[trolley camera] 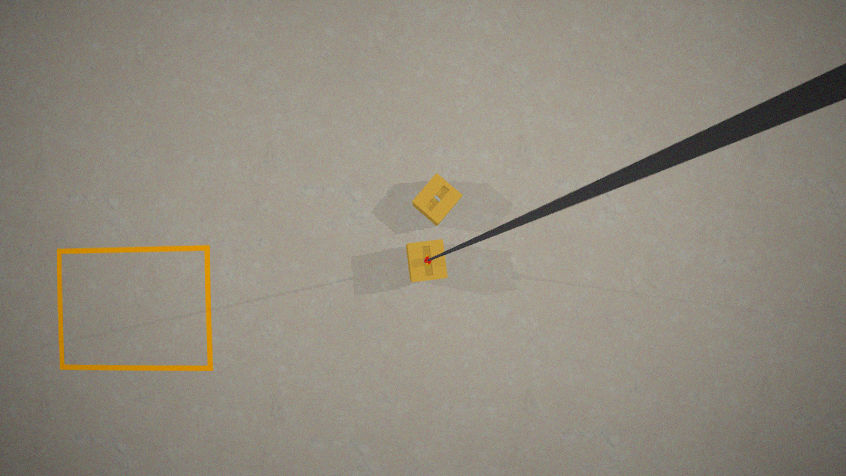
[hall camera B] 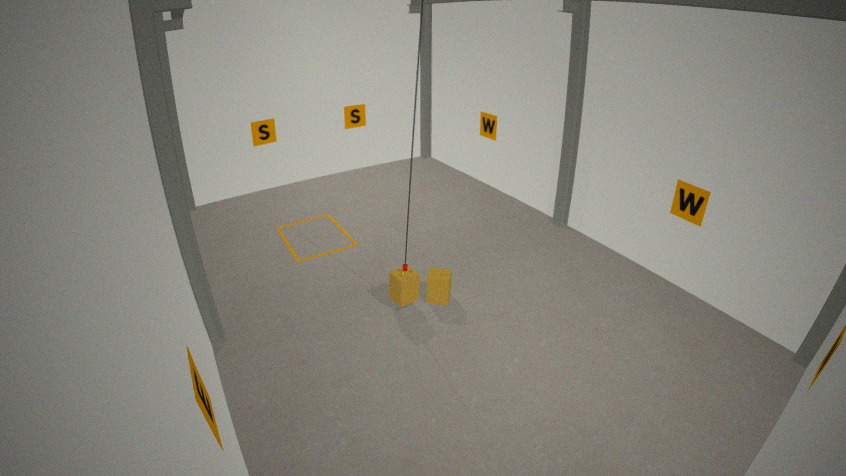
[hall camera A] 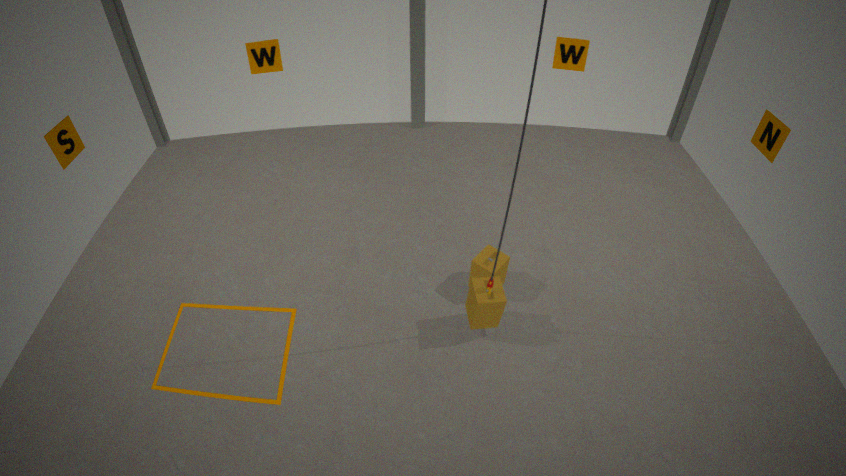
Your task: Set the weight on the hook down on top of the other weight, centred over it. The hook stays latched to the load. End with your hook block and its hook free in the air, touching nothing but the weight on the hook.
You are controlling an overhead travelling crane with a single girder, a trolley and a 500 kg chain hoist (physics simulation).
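Observation:
The hook block with its hook (hall camera A: 489, 284) (hall camera B: 405, 268) (trolley camera: 427, 260) is red and latched to the top of a yellow weight (hall camera A: 486, 313) (hall camera B: 404, 290) (trolley camera: 417, 272). This weight hangs upright, very low, at or just above the floor; I cannot tell whether it touches. The other yellow weight (hall camera A: 480, 271) (hall camera B: 438, 288) (trolley camera: 436, 214) stands upright on the floor beside it, turned at an angle to it. A narrow gap separates the two in the trolley view. In hall camera A the hooked weight is in front and hides the other's lower part.
The dark chain (hall camera A: 524, 127) (trolley camera: 627, 175) runs up from the hook block, slanting in both hall views. A yellow-orange floor square (hall camera A: 237, 307) (hall camera B: 327, 252) (trolley camera: 208, 307) lies to the left. Walls and grey columns (hall camera A: 417, 65) (hall camera B: 572, 112) bound the hall.

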